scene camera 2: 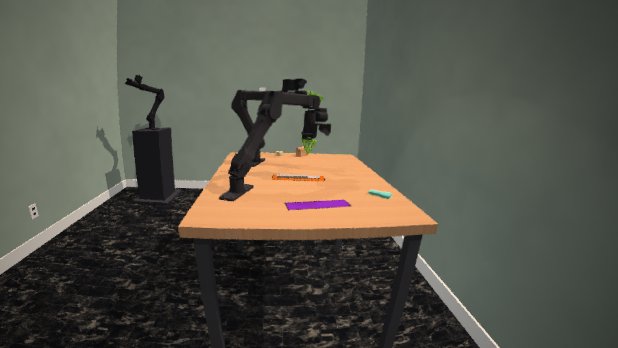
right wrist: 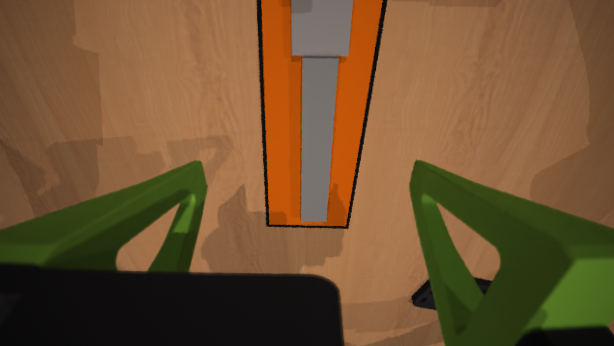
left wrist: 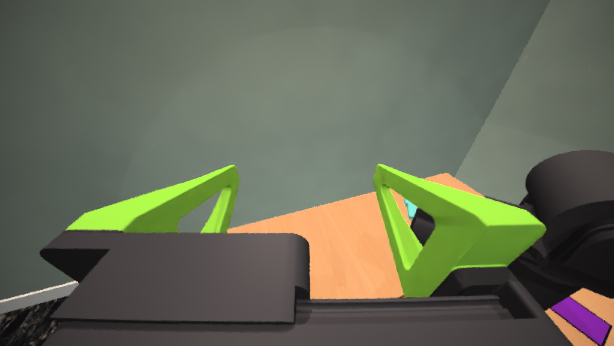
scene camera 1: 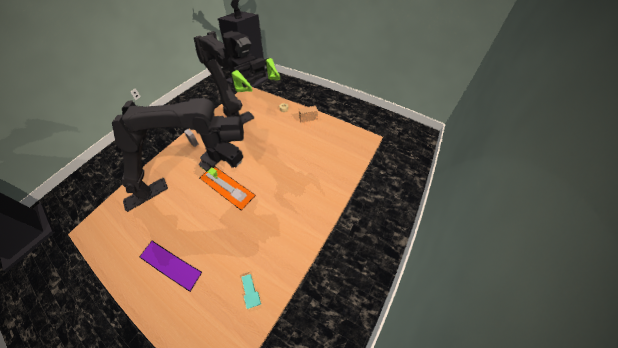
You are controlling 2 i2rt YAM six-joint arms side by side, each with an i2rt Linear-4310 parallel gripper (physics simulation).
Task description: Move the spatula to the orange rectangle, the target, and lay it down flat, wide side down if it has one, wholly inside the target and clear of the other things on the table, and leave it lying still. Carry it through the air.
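Pixels of known places: left gripper, between the fingertips: (scene camera 2: 321, 98) (left wrist: 306, 172) (scene camera 1: 266, 83); right gripper, between the fingertips: (scene camera 2: 307, 152) (right wrist: 308, 173) (scene camera 1: 224, 170); left arm's base, origin of its link: (scene camera 2: 255, 162); right arm's base, origin of its link: (scene camera 2: 237, 192) (scene camera 1: 145, 194).
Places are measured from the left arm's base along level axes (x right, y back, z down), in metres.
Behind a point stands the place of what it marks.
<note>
The grey spatula (scene camera 1: 238, 194) @(x 0.204, y -0.404, z -0.009 m) (scene camera 2: 300, 177) @(x 0.236, y -0.343, z -0.008 m) (right wrist: 318, 100) @(x 0.221, y -0.347, z -0.014 m) lies flat on the orange rectangle (scene camera 1: 242, 205) @(x 0.215, y -0.453, z -0.001 m) (scene camera 2: 322, 178) @(x 0.189, y -0.448, z -0.001 m) (right wrist: 280, 150) @(x 0.207, y -0.287, z -0.001 m). Its narrow handle end is inside the outline, close to the short edge, in the right wrist view; the far end of its wider blade is cut off there. In scene camera 1 the blade lies inside the orange. My right gripper (scene camera 2: 309, 146) @(x 0.206, y -0.365, z -0.133 m) (right wrist: 308, 173) @(x 0.206, y -0.365, z -0.133 m) is open and empty above the table, fingers pointing down, apart from the spatula. My left gripper (scene camera 1: 261, 81) @(x -0.001, y -0.390, z -0.407 m) (left wrist: 306, 172) @(x -0.001, y -0.390, z -0.407 m) is open and empty, raised at the back of the table.
A purple rectangle (scene camera 1: 170, 265) @(x 0.549, y -0.496, z -0.001 m) (scene camera 2: 318, 205) @(x 0.562, y -0.493, z -0.001 m) (left wrist: 582, 317) @(x 0.595, y -0.412, z -0.001 m) and a teal paddle-shaped thing (scene camera 1: 251, 292) @(x 0.360, y -0.746, z -0.015 m) (scene camera 2: 380, 193) @(x 0.373, y -0.738, z -0.015 m) lie toward the front. A brown block (scene camera 1: 308, 115) @(x -0.302, y -0.237, z -0.039 m) (scene camera 2: 300, 152) @(x -0.271, y -0.220, z -0.033 m) and a small pale ring stand at the back. A small grey thing (scene camera 1: 191, 137) @(x 0.237, y -0.018, z -0.061 m) shows behind the right arm.
</note>
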